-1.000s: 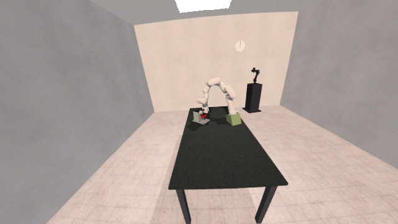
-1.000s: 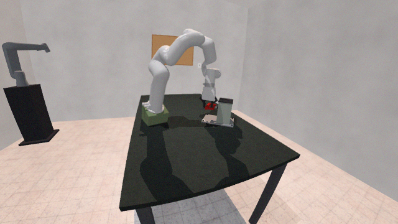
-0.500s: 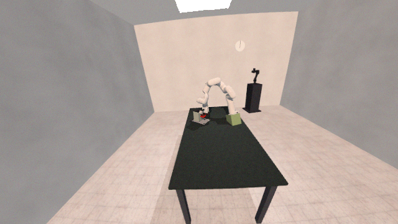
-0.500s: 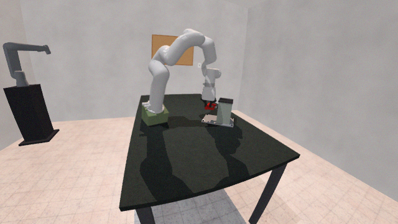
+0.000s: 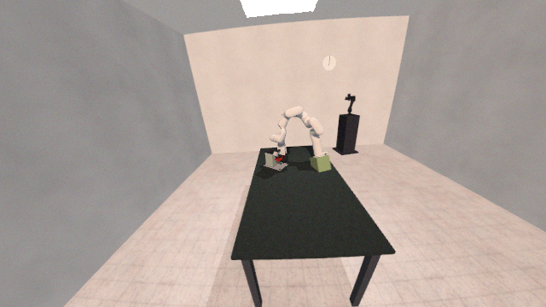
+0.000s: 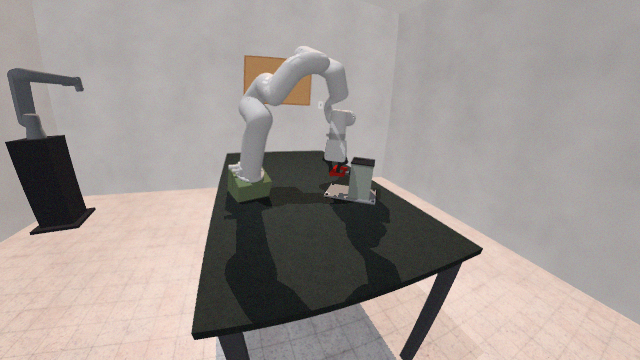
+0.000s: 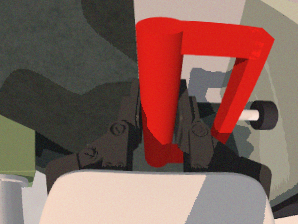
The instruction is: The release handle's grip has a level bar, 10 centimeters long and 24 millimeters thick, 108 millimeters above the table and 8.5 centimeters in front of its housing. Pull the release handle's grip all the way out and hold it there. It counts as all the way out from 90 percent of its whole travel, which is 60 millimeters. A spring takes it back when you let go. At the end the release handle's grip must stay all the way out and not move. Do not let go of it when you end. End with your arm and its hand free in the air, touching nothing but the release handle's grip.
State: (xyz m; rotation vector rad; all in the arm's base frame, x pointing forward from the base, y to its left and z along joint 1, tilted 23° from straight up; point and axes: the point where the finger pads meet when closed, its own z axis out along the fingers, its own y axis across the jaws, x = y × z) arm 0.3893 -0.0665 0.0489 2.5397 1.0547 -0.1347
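Now: the light baseplate 70 mm ahead of my hand, 70 mm to the right of it and 100 mm below it.
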